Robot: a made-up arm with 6 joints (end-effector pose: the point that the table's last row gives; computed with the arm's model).
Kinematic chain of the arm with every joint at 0, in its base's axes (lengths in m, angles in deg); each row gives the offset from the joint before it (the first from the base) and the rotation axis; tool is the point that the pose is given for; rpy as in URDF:
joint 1: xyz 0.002 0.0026 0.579 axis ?
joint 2: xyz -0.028 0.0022 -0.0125 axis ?
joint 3: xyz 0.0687 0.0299 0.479 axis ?
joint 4: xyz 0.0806 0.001 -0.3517 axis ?
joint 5: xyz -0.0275 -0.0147 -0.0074 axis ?
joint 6: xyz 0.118 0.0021 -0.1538 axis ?
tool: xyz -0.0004 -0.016 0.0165 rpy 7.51 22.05 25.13
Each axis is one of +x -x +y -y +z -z.
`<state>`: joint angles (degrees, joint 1 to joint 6).
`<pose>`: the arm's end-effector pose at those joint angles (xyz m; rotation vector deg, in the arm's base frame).
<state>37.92 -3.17 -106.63 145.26 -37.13 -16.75</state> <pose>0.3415 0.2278 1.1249 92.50 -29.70 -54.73</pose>
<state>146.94 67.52 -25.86 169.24 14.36 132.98</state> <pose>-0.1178 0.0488 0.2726 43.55 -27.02 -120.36</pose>
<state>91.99 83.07 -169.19 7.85 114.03 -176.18</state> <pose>-0.0917 0.8590 0.4099 -9.42 4.46 -68.39</pose>
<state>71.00 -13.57 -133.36 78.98 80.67 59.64</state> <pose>-0.1081 0.2130 1.4717 88.11 48.68 77.86</pose>
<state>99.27 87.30 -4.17 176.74 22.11 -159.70</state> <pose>-0.0152 -0.0711 0.4119 -63.62 69.16 81.18</pose>
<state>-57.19 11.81 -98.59 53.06 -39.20 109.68</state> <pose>0.2287 -0.5008 1.1573 -74.22 131.56 64.23</pose>
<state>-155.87 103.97 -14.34 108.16 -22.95 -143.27</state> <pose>-0.0265 0.1033 0.3456 116.21 -1.65 -33.96</pose>
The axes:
joint 1: +z
joint 2: +y
joint 3: +y
joint 4: -z
joint 5: +y
joint 6: -z

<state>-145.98 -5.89 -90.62 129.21 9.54 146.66</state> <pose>-0.4155 -0.2644 1.1527 -76.92 71.92 -41.57</pose>
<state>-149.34 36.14 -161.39 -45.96 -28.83 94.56</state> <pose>-0.4187 -0.3835 1.3061 -107.33 -73.13 -60.02</pose>
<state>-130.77 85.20 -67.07 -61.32 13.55 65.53</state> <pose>-0.2173 -0.3433 0.0107 49.95 28.81 -103.77</pose>
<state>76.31 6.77 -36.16 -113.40 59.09 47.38</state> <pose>0.1537 0.4518 0.6482 -92.21 -39.61 104.06</pose>
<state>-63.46 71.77 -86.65 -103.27 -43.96 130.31</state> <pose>0.4233 -0.4519 0.2924 52.62 -10.06 -48.25</pose>
